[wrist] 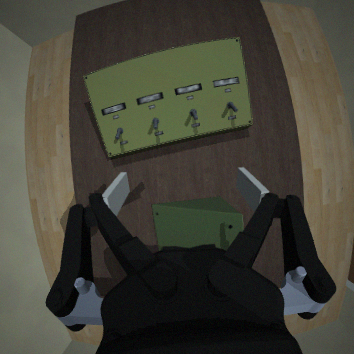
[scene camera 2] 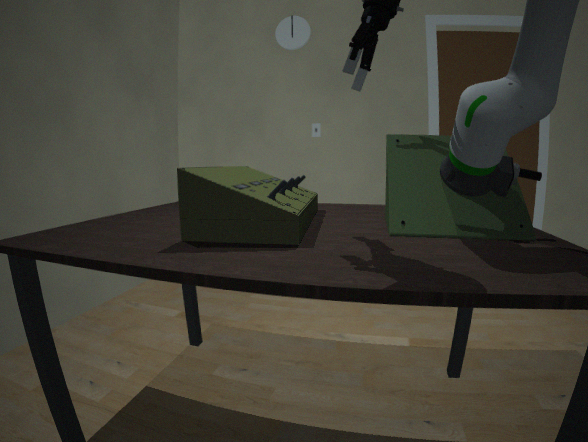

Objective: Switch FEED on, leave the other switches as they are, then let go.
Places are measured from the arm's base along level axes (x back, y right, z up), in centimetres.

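Pixels of known places: gripper, fingertip midpoint: (wrist: pixel 182 179) (scene camera 2: pixel 352 82); arm's base, link origin: (scene camera 2: pixel 467 174).
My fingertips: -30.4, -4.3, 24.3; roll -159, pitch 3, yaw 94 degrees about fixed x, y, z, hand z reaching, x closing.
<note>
For each thing: its middle in the pictures, then the offset to it from my fingertips, as dx, dy, dz. Level surfaces: height alone.
- green sloped switch panel, body centre: (scene camera 2: pixel 261 201) (wrist: pixel 170 99) -24.7, -5.5, -32.4
- FEED switch, body centre: (scene camera 2: pixel 278 188) (wrist: pixel 117 133) -12.2, -21.0, -27.5
- VENT, body centre: (wrist: pixel 155 123) -15.0, -9.3, -27.5
- PUMP, body centre: (wrist: pixel 194 114) -17.8, +2.3, -27.5
- BRAKE, body centre: (wrist: pixel 232 106) -20.7, +14.0, -27.5
- dark table, surface height: dz -38.4
A green sloped switch panel (scene camera 2: pixel 215 210) (wrist: pixel 165 70) stands on the table. It has four dark toggle levers in a row; their name plates are too blurred to read. The FEED switch (scene camera 2: pixel 276 190) (wrist: pixel 119 133) is the leftmost in the wrist view and the nearest in the scene view. The others are VENT (wrist: pixel 155 123), PUMP (wrist: pixel 194 114) and BRAKE (wrist: pixel 231 107). In the scene view the levers lean alike toward the low front edge, the OFF side. My gripper (scene camera 2: pixel 353 79) (wrist: pixel 182 179) is open and empty, high above the table and apart from the panel, to its right in the scene view.
A dark green slanted block (scene camera 2: pixel 417 190) (wrist: pixel 192 227) stands on the dark table (scene camera 2: pixel 345 270) (wrist: pixel 170 182), on the panel's low-edge side. The white arm section (scene camera 2: pixel 482 125) hangs in front of the block in the scene view. A door (scene camera 2: pixel 480 55) and a wall clock (scene camera 2: pixel 293 33) are behind.
</note>
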